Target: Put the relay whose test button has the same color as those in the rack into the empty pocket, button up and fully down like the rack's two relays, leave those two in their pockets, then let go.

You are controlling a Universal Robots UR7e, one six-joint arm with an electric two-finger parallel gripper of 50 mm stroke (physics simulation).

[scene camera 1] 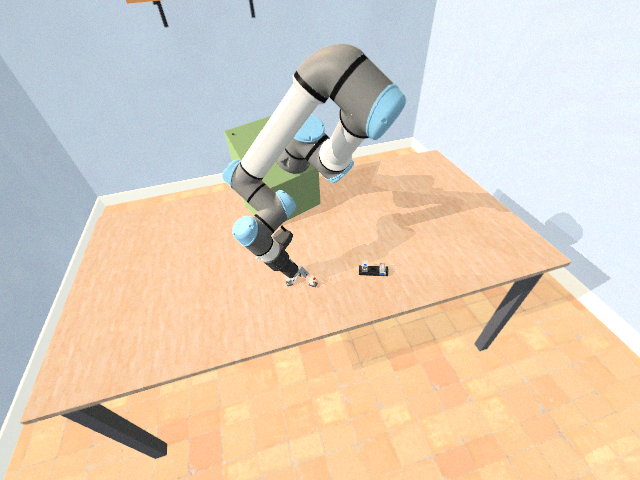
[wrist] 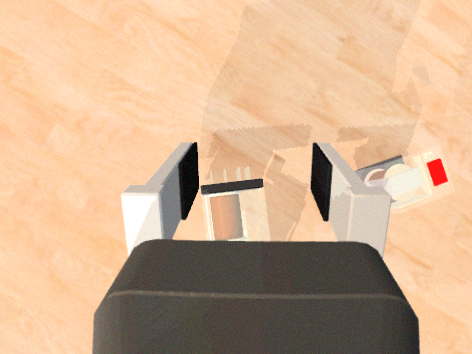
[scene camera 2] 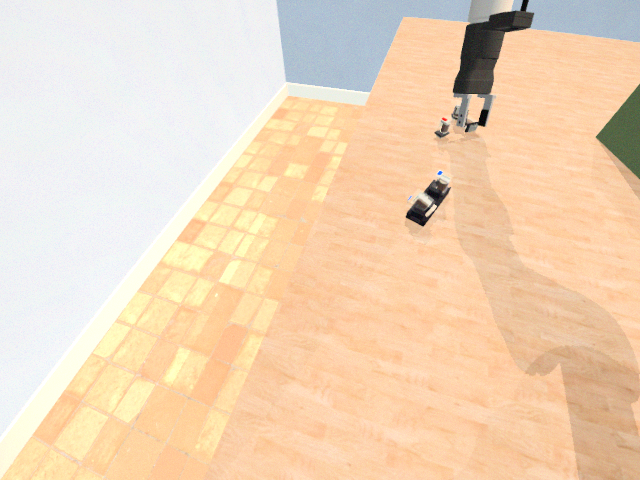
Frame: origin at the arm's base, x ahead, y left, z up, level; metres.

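Seen in the pictures: gripper, fingertip midpoint: (scene camera 1: 301, 271) (wrist: 254, 166) (scene camera 2: 471, 126); arm's base, link origin: (scene camera 1: 293, 156).
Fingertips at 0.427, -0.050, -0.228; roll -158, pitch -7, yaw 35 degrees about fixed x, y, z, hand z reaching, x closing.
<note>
Offsets run from my fingertips to a thing's top centre, as dx, dy, dz.
The black rack @[+0.047, +0.259, +0.004] (scene camera 1: 373, 271) (scene camera 2: 416, 219) holds two upright relays with blue buttons, one relay @[+0.038, +0.229, +0.030] (scene camera 1: 364, 267) (scene camera 2: 442, 184) at one end and another relay @[+0.060, +0.288, +0.025] (scene camera 1: 382, 269) (scene camera 2: 422, 202) at the other; a dark gap shows between them. A loose relay @[+0.006, -0.023, +0.002] (scene camera 1: 288, 282) (scene camera 2: 470, 127) (wrist: 227, 216) lies on its side with its pins pointing sideways; a small blue spot shows on it in scene camera 1. My gripper (scene camera 1: 301, 274) (scene camera 2: 472, 124) (wrist: 254, 166) is open and empty, with the relay's base end low between its fingers in the wrist view. My gripper's body hides the relay's other end there.
A relay with a red button @[+0.057, +0.033, +0.025] (scene camera 1: 313, 282) (scene camera 2: 443, 127) (wrist: 400, 184) stands close beside one finger, outside the grip. The table's front edge (scene camera 1: 320, 336) runs beyond the relays. A green block (scene camera 1: 302, 192) stands at the arm's base, far behind the rack and relays.
</note>
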